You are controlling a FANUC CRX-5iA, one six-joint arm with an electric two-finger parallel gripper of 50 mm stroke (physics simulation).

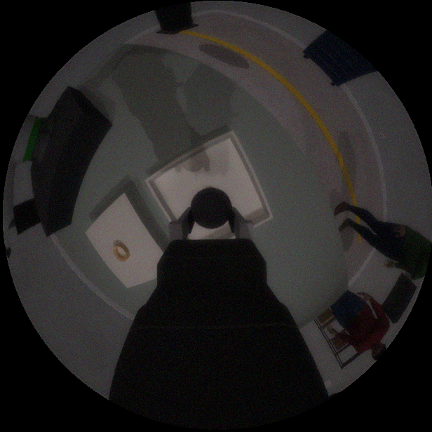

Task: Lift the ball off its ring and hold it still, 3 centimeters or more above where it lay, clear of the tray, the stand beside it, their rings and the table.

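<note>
A dark round ball sits between the two fingertips of my gripper, which is shut on it. The ball hangs above the white tray, apart from its walls. The tray's ring does not show; the ball and the gripper hide part of the tray floor. The pale stand is to the left of the tray, with an orange ring lying on its top. The gripper and ball are apart from the stand.
A long black box-like object is on the left. The grey-green table lies beneath. Beyond its edge, a yellow line curves across the floor. Two people are at the lower right, near a rack.
</note>
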